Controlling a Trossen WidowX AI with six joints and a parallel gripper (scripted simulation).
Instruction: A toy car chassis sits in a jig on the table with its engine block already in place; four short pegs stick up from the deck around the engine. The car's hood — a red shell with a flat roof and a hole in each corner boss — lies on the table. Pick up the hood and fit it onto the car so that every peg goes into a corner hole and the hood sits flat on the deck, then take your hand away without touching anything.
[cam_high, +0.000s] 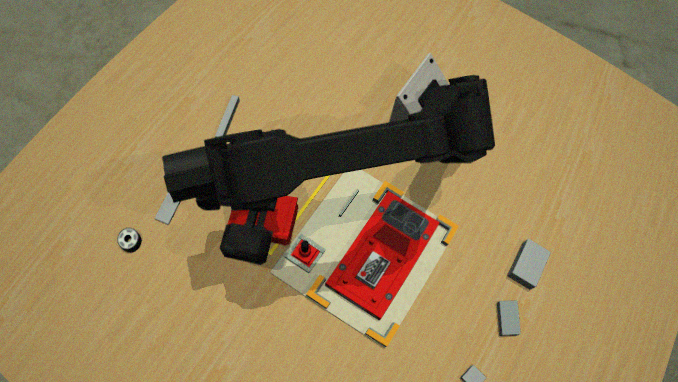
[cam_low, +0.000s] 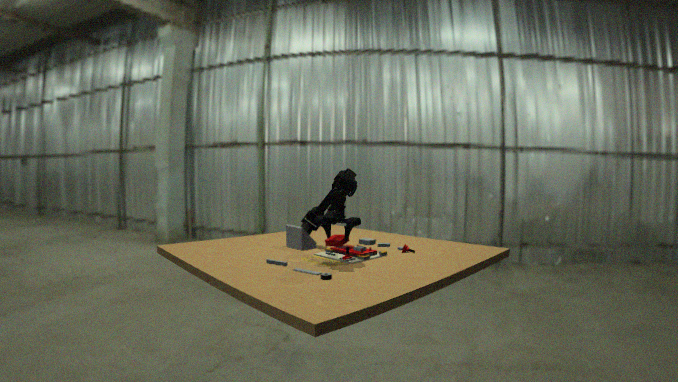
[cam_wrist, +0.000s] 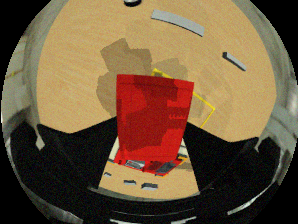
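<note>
Right now the grey engine block is 50 mm behind my gripper tip, 180 mm to the left of it and 70 mm below it. From my gripper tip the other things lie so: red hood 10 mm above.
</note>
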